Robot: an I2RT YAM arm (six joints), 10 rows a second.
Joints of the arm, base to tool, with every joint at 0 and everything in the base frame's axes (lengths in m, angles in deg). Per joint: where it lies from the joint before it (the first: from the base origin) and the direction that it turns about. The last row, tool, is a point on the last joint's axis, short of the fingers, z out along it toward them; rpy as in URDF.
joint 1: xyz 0 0 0.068 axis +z
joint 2: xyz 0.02 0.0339 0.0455 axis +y
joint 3: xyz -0.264 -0.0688 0 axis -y
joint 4: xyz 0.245 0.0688 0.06 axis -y
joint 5: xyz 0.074 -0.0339 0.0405 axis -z
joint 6: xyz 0.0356 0 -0.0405 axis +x
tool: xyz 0 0 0 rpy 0 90 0
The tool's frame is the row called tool.
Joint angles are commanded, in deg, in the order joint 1, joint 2, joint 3, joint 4, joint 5, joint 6. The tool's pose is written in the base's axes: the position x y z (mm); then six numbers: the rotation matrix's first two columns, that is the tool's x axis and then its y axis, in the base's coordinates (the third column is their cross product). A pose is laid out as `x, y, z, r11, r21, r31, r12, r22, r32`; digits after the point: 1 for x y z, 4 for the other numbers.
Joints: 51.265 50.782 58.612 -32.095 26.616 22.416
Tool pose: 127.6, 133.6, 367.4, -0.4062, 0.0385, -0.9130, -0.3104, 0.9339, 0.1774
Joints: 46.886 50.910 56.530 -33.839 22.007 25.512
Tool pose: 136.7, 126.5, 351.5, -0.4860, 0.0652, -0.8715, -0.2680, 0.9381, 0.2196
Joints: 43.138 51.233 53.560 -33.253 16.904 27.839
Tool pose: 145.5, 122.2, 333.7, -0.5521, 0.0950, -0.8283, -0.2424, 0.9323, 0.2685
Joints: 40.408 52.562 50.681 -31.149 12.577 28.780
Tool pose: 155.4, 122.1, 315.8, -0.6015, 0.1051, -0.7920, -0.2329, 0.9252, 0.2996
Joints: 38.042 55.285 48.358 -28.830 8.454 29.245
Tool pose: 167.6, 124.5, 296.7, -0.6534, 0.1023, -0.7500, -0.2250, 0.9198, 0.3215
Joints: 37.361 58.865 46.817 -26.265 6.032 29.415
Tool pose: 178.3, 131.4, 279.2, -0.6934, 0.0851, -0.7155, -0.2266, 0.9169, 0.3286
